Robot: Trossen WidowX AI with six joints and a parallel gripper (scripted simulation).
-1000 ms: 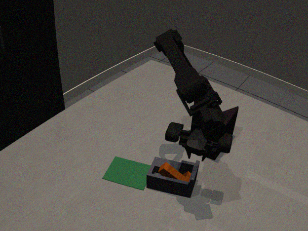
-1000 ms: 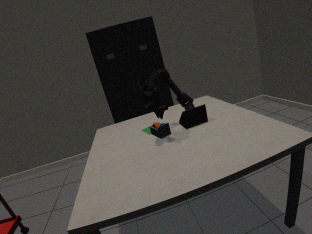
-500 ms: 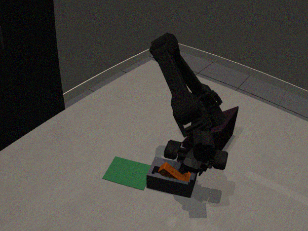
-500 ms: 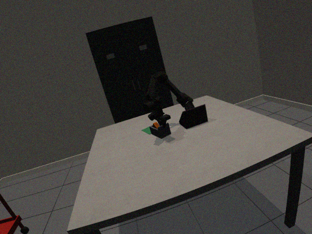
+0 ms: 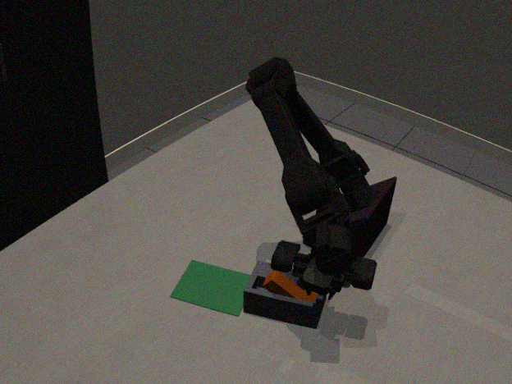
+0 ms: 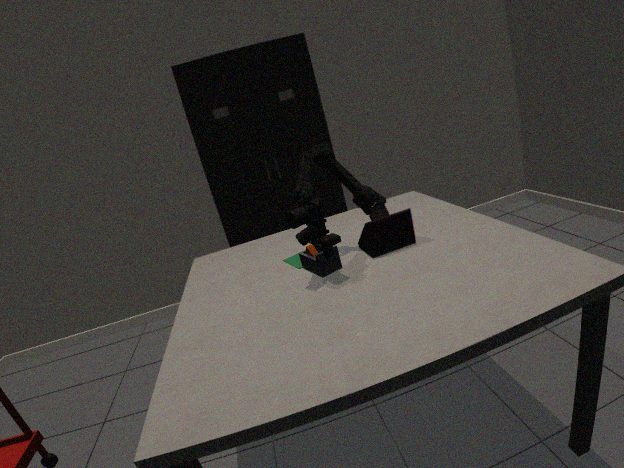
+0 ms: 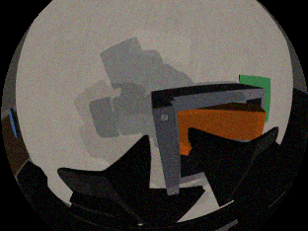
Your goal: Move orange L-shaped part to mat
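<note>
The orange L-shaped part is 40 mm to the right of my gripper tip and 20 mm below it. Round my gripper tip: green mat: 50 mm ahead, 210 mm to the right, 70 mm below.
</note>
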